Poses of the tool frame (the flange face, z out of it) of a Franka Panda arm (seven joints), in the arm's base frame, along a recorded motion.
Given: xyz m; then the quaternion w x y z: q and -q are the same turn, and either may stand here.
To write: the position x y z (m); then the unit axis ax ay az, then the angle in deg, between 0 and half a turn. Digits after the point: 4 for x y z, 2 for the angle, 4 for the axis.
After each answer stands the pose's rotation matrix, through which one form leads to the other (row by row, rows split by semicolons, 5 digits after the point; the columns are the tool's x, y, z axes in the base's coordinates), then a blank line. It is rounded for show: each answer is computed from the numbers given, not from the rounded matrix.
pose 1, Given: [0.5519 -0.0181 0.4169 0.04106 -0.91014 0.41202 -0.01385]
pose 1, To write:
[0.5519 -0.0181 0.4169 -0.9109 0.4124 -0.0139 175.29]
0.66009 -0.74886 0.05905; -0.75113 -0.65710 0.06333; -0.00862 -0.08615 -0.99624

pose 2, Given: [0.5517 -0.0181 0.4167 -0.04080 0.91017 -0.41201 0.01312]
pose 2, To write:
[0.5517 -0.0181 0.4167 -0.9109 0.4124 -0.0131 175.32]
0.66015 -0.74893 0.05750; -0.75107 -0.65717 0.06346; -0.00974 -0.08508 -0.99633

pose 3, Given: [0.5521 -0.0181 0.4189 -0.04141 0.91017 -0.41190 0.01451]
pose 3, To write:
[0.5521 -0.0181 0.4189 -0.9110 0.4123 -0.0145 175.25]
0.66025 -0.74860 0.06053; -0.75100 -0.65725 0.06343; -0.00770 -0.08733 -0.99615

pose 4, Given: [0.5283 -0.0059 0.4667 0.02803 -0.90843 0.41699 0.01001]
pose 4, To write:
[0.5283 -0.0059 0.4667 -0.9088 0.4172 0.0100 176.79]
0.65204 -0.75816 0.00519; -0.75704 -0.65067 0.05927; -0.04156 -0.04258 -0.99823

